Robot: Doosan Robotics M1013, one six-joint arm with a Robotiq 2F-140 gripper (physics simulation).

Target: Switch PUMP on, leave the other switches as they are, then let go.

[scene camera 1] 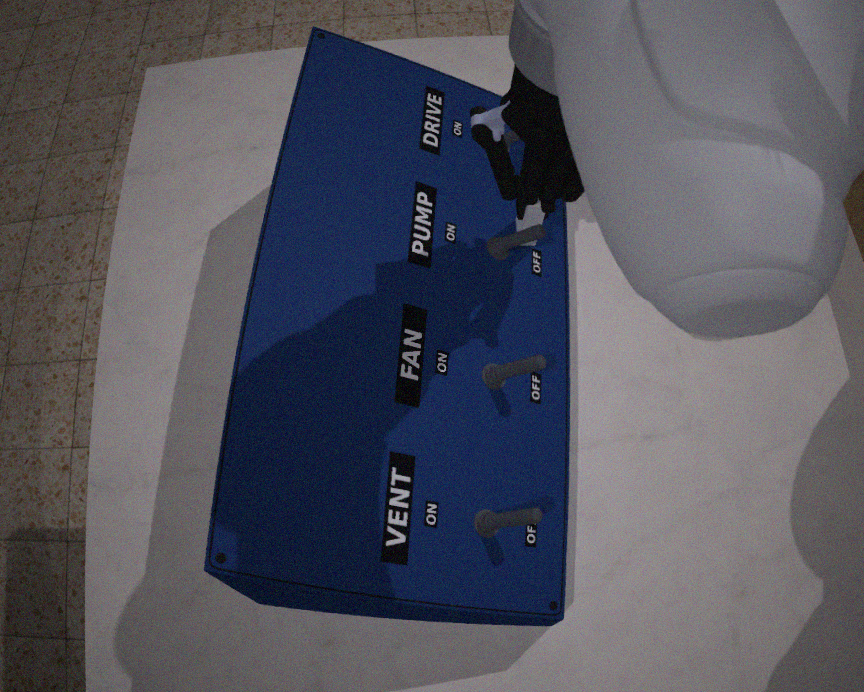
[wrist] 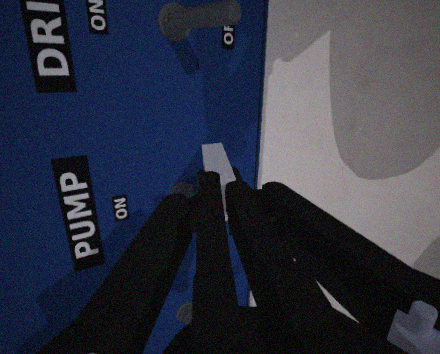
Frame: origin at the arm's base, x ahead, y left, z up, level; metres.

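Seen in the pictures: gripper, fingertip midpoint: (scene camera 1: 525, 232) (wrist: 212, 160).
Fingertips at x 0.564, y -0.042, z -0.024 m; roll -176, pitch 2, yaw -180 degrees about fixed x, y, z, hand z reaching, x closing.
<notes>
A point is followed by its place in that frame.
The PUMP switch (scene camera 1: 513, 240) @[x 0.580, y -0.013, z 0.005 m] (wrist: 182, 190) @[x 0.590, y -0.025, z -0.009 m] is a grey lever on the blue panel (scene camera 1: 324, 144) @[x 0.738, y -0.080, z 0.058 m] (wrist: 135, 125) @[x 0.614, y -0.077, z -0.002 m]. In the scene view it leans to its OFF side; in the wrist view the fingers hide most of it. My gripper (scene camera 1: 531, 222) @[x 0.564, y -0.042, z -0.024 m] (wrist: 212, 160) @[x 0.564, y -0.042, z -0.024 m] is shut with nothing between its fingers. Its pale fingertips are right beside the outer part of the PUMP lever, on the DRIVE side; whether they touch it I cannot tell. The FAN switch (scene camera 1: 514, 370) @[x 0.588, y 0.106, z 0.007 m], the VENT switch (scene camera 1: 508, 520) @[x 0.599, y 0.225, z 0.008 m] and the DRIVE switch (wrist: 200, 19) @[x 0.565, y -0.134, z 0.010 m] lean to OFF.
The panel lies on a pale table (scene camera 1: 692, 446) @[x 0.406, y 0.138, z -0.108 m] (wrist: 300, 125) @[x 0.464, y -0.045, z -0.108 m]. The arm (scene camera 1: 706, 180) @[x 0.563, y 0.192, z 0.360 m] hangs over the table at the upper right of the scene view. A tiled floor (scene camera 1: 43, 288) shows at the left.
</notes>
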